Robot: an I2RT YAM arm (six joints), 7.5 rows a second.
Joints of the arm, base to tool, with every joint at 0 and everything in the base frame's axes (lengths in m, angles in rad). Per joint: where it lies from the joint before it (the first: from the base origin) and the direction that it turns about. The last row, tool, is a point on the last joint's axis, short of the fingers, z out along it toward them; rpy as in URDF.
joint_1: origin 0 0 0.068 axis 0 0 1
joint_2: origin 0.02 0.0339 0.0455 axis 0 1 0
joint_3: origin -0.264 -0.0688 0 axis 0 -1 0
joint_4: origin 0.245 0.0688 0.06 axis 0 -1 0
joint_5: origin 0.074 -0.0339 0.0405 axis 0 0 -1
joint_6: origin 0.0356 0 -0.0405 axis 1 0 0
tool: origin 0 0 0 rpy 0 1.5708 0
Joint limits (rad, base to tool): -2.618..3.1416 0..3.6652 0..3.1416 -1.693..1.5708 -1.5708..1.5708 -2.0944..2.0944
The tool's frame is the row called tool.
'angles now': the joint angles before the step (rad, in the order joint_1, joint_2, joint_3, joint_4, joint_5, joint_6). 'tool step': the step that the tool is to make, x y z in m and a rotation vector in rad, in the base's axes. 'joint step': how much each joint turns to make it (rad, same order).
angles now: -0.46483, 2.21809, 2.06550, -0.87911, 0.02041, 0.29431
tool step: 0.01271, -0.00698, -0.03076, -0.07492, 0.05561, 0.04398
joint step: 0.00306, 0.07207, -0.00003, 0.05989, 0.05837, -0.08202
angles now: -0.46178, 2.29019, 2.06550, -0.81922, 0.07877, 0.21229
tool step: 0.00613, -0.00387, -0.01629, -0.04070, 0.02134, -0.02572
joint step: 0.00230, 0.03815, 0.00000, 0.03700, 0.05380, 0.00116
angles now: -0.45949, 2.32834, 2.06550, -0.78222, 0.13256, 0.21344
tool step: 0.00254, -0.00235, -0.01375, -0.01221, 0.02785, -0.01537
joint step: 0.00000, 0.02935, -0.00002, 0.00954, 0.02785, 0.00190
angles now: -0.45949, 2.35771, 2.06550, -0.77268, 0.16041, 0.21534
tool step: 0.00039, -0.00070, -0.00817, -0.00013, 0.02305, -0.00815
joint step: 0.00000, 0.01601, -0.00041, -0.00457, 0.01297, 0.00229
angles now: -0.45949, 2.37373, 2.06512, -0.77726, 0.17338, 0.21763
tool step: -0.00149, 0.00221, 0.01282, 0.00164, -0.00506, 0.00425
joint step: 0.00230, -0.01717, 0.02020, -0.03356, -0.00419, 0.00001
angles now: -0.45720, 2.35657, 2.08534, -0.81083, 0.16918, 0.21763
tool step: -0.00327, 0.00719, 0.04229, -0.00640, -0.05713, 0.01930
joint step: 0.00839, -0.05493, 0.06218, -0.06294, -0.02212, 0.00001
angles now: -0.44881, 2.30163, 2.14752, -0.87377, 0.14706, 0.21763
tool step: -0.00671, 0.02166, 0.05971, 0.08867, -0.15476, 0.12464
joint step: 0.02099, -0.09043, 0.06480, -0.05224, -0.17891, -0.00419
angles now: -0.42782, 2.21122, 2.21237, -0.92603, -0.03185, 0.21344
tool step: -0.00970, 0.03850, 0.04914, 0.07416, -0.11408, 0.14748
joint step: 0.05568, -0.09425, 0.02855, -0.04651, -0.14535, -0.00001
